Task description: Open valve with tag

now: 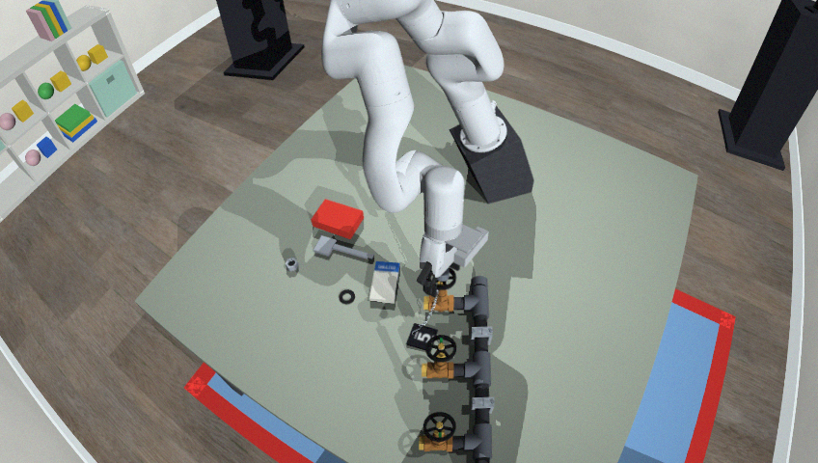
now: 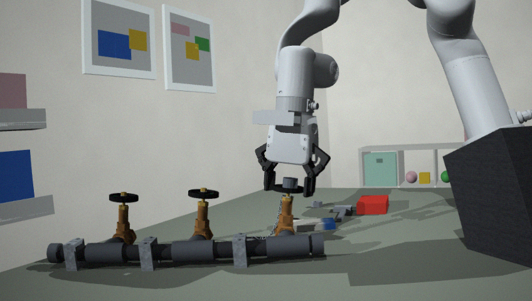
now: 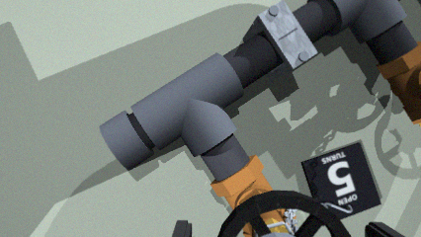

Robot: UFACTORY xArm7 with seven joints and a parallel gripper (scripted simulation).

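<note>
My hand is 2 cm below the grey cap. The rest, counted from my hand: black washer 5 cm ahead, 23 cm to the right, 12 cm below; blue box 1 cm behind, 15 cm to the right, 11 cm below; black tag 10 cm ahead, 2 cm to the right, 12 cm below.
</note>
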